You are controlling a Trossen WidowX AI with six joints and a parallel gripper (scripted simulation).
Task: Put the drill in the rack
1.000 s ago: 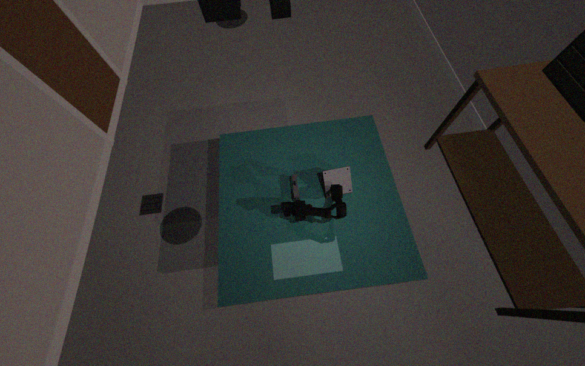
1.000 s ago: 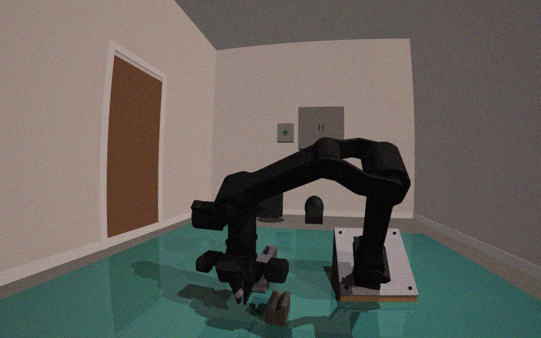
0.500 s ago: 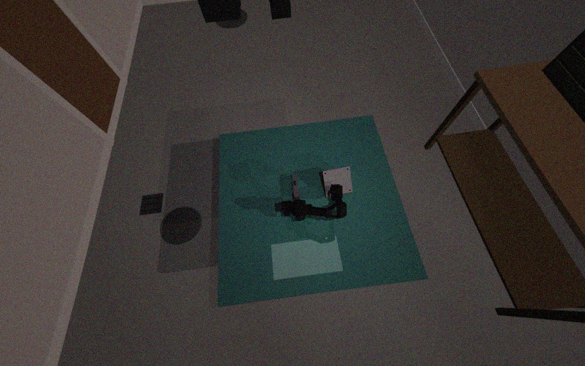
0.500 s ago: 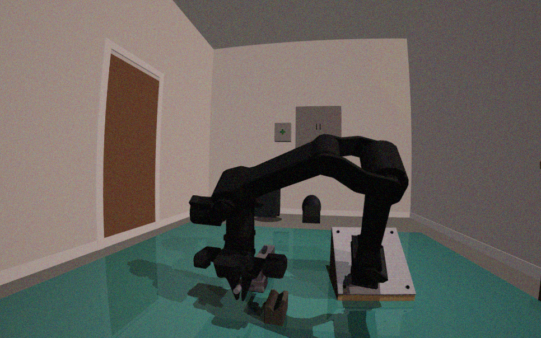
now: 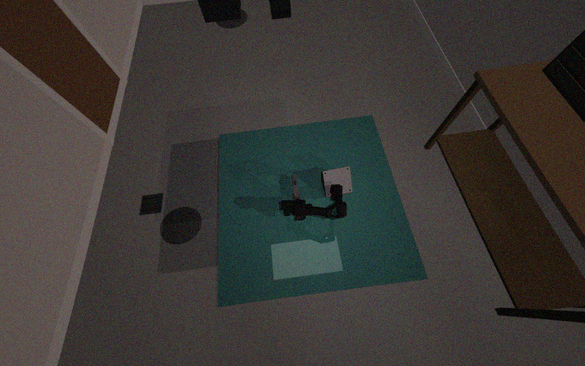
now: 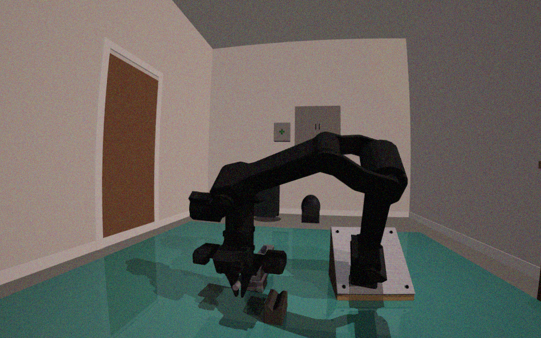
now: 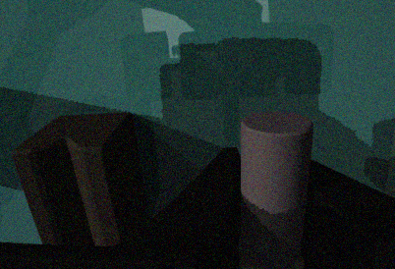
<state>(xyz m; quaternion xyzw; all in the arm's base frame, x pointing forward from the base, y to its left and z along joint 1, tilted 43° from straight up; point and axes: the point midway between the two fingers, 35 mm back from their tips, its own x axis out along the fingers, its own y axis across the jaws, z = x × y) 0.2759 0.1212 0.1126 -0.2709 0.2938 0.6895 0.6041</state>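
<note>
My gripper tip is 40 mm to the left of the drill and 30 mm below it. Also, from my gripper tip: brown rack 70 mm behind, 40 mm to the right, 30 mm below; grey block 10 mm ahead, 200 mm to the right, 10 mm below.
</note>
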